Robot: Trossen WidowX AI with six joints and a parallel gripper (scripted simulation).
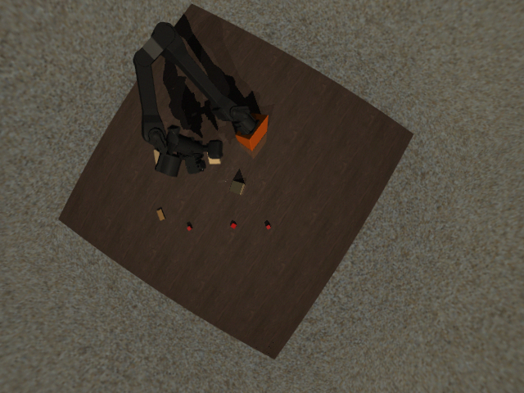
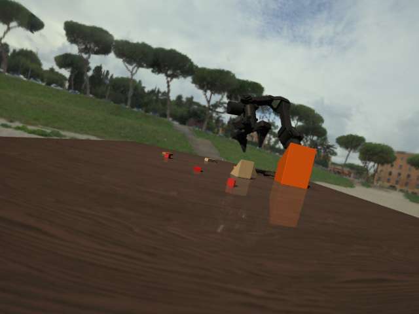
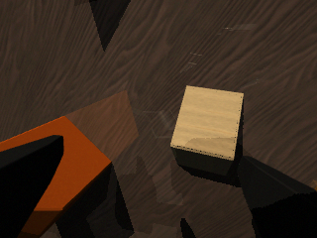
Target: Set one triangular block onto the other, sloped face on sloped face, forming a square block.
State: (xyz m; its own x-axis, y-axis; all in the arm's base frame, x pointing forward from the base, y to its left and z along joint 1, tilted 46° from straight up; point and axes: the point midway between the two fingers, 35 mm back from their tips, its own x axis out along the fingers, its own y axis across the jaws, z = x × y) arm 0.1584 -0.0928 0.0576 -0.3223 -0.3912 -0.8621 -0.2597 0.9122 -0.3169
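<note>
The tan triangular block lies 140 mm to the left of my gripper tip, 90 mm below it and 80 mm ahead of it.
</note>
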